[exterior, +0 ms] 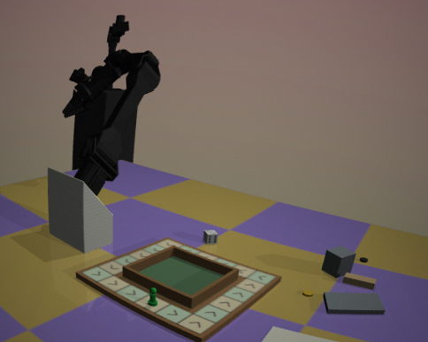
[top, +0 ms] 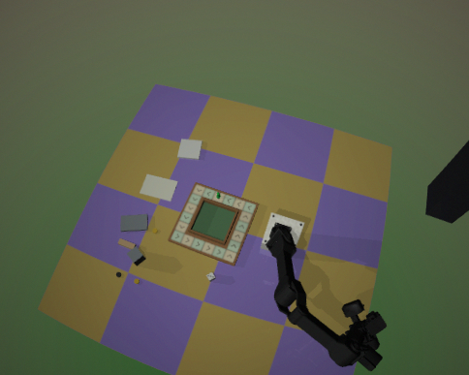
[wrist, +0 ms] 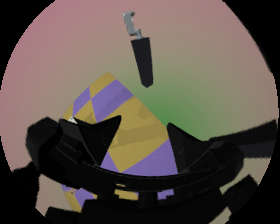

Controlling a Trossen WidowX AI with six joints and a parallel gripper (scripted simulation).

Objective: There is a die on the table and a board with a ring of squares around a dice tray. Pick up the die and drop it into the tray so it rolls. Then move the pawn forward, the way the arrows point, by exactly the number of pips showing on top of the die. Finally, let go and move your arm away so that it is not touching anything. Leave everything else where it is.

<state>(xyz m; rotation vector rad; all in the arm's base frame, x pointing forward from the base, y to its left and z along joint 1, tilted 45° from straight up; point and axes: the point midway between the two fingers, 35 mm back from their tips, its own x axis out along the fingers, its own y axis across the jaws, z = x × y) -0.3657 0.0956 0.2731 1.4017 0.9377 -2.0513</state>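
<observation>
Right now my gripper tip is 57 cm short of the white die, 20 cm above it and 1 cm to the left of it. From my gripper tip the other things lie so: grey cube (88 cm ahead, 19 cm below, 3 cm to the left); then green sunken tray (65 cm ahead, 23 cm to the right, 21 cm below); then green pawn (67 cm ahead, 34 cm to the right, 19 cm below).
</observation>
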